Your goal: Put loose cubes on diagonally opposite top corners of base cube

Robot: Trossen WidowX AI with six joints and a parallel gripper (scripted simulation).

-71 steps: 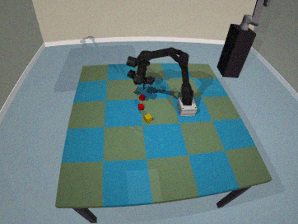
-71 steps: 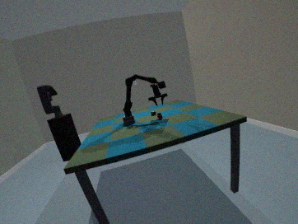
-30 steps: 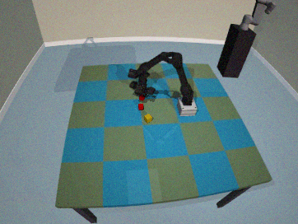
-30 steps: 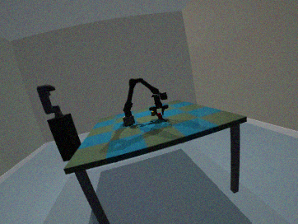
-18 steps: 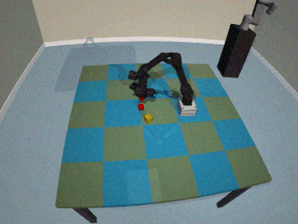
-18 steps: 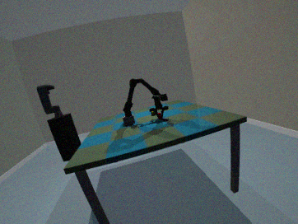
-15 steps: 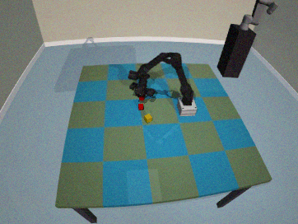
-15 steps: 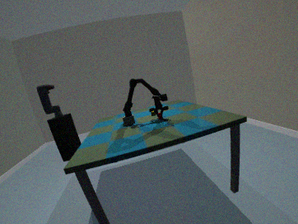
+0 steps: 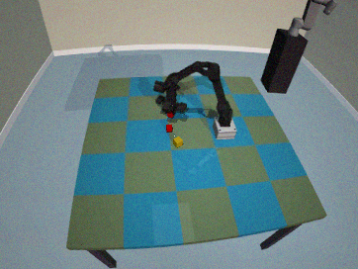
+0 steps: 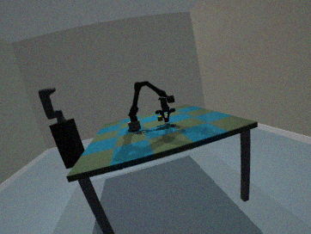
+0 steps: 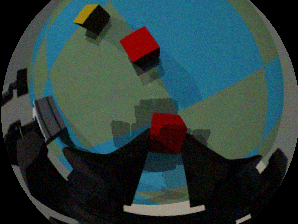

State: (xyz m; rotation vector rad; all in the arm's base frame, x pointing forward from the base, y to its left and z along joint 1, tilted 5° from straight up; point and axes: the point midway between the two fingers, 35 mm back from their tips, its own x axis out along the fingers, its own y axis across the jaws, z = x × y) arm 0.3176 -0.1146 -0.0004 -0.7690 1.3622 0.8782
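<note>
Now: the yellow cube 220 mm to the left of my gripper tip, 30 mm behind it and 20 mm below it. The rest, counted from my gripper tip: red cube right at my gripper tip.
</note>
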